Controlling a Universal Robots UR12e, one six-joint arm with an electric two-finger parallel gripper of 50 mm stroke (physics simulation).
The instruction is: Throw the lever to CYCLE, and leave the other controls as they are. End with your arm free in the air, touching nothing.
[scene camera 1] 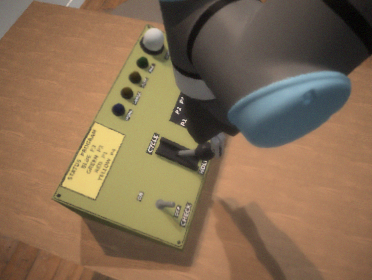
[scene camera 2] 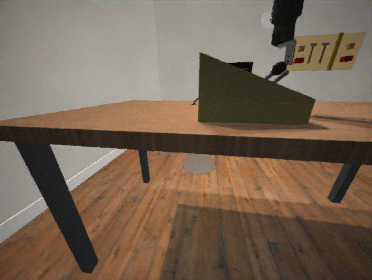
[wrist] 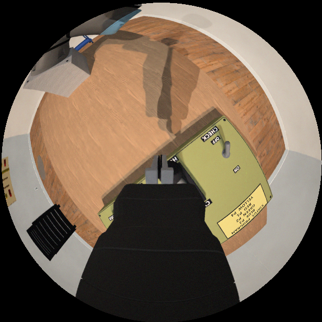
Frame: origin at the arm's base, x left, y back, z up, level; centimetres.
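Seen in the pictures: gripper, fingertip midpoint: (scene camera 1: pixel 217 152) (scene camera 2: pixel 288 65).
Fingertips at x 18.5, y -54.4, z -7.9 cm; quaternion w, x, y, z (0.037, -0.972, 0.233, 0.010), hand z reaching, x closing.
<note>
A point is followed by its place in that frame.
The green sloped control panel (scene camera 1: pixel 137 170) @[x 28.6, y -68.1, z -11.9 cm] (scene camera 2: pixel 250 97) @[x 40.3, y -65.8, z -16.9 cm] (wrist: pixel 200 162) stands on the table. Its lever (scene camera 1: pixel 187 152) @[x 20.0, y -60.6, z -11.4 cm] (scene camera 2: pixel 273 76) @[x 19.9, y -58.2, z -10.9 cm] has a black ball knob (scene camera 1: pixel 204 151) @[x 19.9, y -56.7, z -7.1 cm] (scene camera 2: pixel 278 68) @[x 20.9, y -57.4, z -9.0 cm] and leans toward the HOLD end of the black slot plate (scene camera 1: pixel 167 147) @[x 20.3, y -65.8, z -13.4 cm], away from CYCLE. In the wrist view the lever is mostly hidden behind the gripper. My gripper (scene camera 1: pixel 218 145) @[x 18.5, y -54.4, z -7.9 cm] (scene camera 2: pixel 289 60) @[x 18.5, y -54.4, z -7.9 cm] (wrist: pixel 160 161) is shut and empty. Its fingertips are right beside the knob, on the HOLD side. They look very close to it or touching; I cannot tell which.
A toggle switch (scene camera 1: pixel 164 204) @[x 32.1, y -59.2, z -12.1 cm] (wrist: pixel 226 149) by CHECK leans toward OFF. The black selector plate (scene camera 1: pixel 176 112) @[x 11.5, y -68.5, z -12.9 cm] is partly covered by the arm. A white dome (scene camera 1: pixel 153 39) @[x 0.3, y -81.0, z -4.7 cm] and a column of round controls, including a blue one (scene camera 1: pixel 118 109) @[x 20.0, y -77.9, z -7.0 cm], line the panel's upper side.
</note>
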